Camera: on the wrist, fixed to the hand. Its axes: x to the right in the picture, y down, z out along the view.
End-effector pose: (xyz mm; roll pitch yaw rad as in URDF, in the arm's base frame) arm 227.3 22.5 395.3 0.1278 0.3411 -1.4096
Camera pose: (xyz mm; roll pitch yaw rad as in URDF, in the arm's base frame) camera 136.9 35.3 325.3 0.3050 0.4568 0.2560
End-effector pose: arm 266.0 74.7 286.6 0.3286 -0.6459 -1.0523
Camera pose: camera 231.1 -6.2 212.7 -0.7148 0.1653 0.3054
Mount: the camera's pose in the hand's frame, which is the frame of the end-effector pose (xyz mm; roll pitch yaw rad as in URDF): -2.2 -96.0 -63.3 -0.0874 0.5876 1.4896
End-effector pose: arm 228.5 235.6 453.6 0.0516 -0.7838 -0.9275
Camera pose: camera 182.3 142.8 403.8 -0.9176 0.3196 0.1985
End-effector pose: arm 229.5 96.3 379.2 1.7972 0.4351 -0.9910
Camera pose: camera 279.7 171.5 308.2 0.9358 -0.9570 -0.3291
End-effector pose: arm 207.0 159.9 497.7 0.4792 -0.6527 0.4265
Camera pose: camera 284.1 133.4 416.6 -0.7015 0.0460 1.8768
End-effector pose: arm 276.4 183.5 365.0 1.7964 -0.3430 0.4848
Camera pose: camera 259.4 268.6 289.5 -0.7319 -1.1218 2.6696
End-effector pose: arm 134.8 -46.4 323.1 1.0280 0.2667 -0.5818
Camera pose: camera 110.3 -24.7 212.8 0.2790 -0.4019 0.7956
